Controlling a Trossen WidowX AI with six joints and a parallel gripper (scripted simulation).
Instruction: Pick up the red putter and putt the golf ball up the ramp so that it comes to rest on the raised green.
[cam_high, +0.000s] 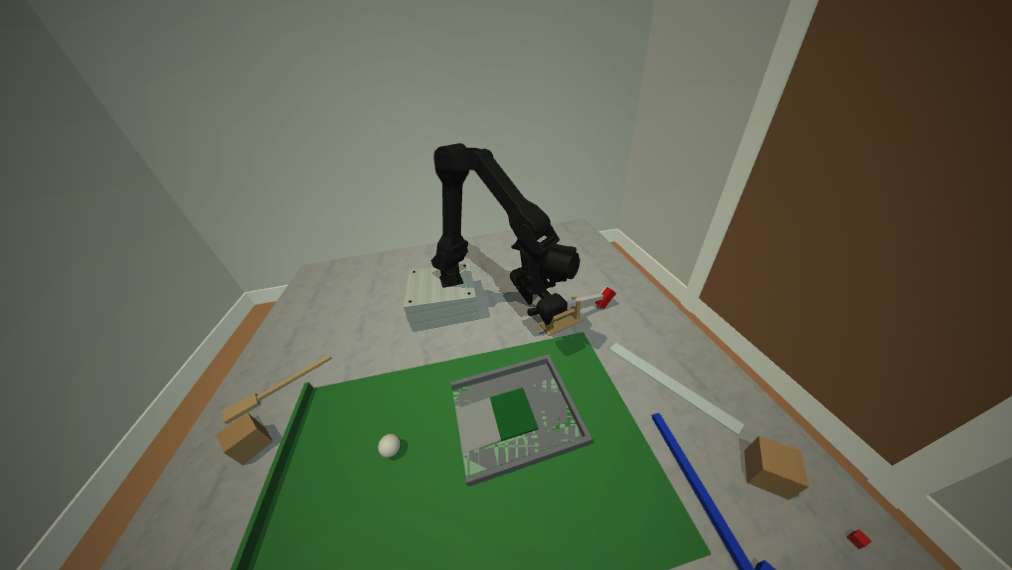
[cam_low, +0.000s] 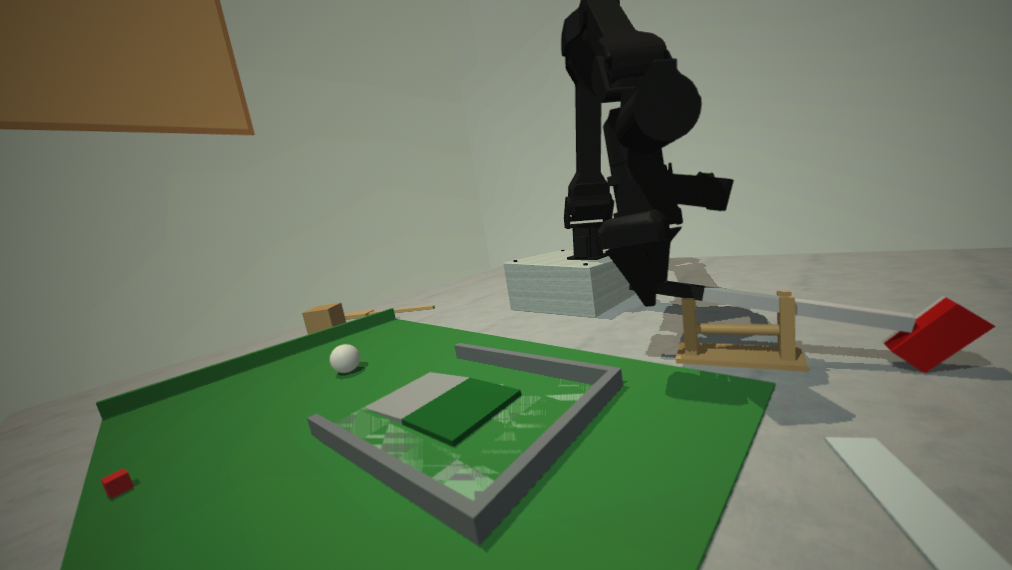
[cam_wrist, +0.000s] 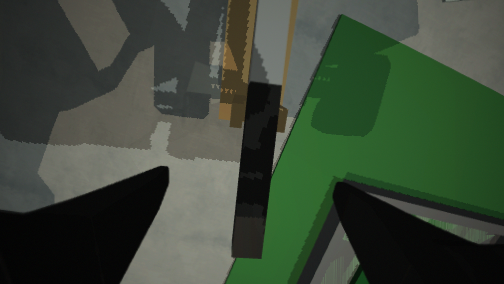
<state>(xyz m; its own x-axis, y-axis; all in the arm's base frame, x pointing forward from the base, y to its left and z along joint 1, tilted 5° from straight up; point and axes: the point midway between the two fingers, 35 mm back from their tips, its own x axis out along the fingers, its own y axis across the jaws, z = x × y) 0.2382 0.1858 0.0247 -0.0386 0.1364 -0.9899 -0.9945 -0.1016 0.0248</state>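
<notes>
Now: gripper tip 80 mm to the right of the stand, 40 mm above it and 10 mm past it. Also, from my gripper tip: white golf ball: 410 mm to the right, 180 mm ahead, 50 mm below; green mat: 280 mm to the right, 230 mm ahead, 70 mm below; pale strip: 260 mm ahead, 210 mm to the left, 70 mm below.
</notes>
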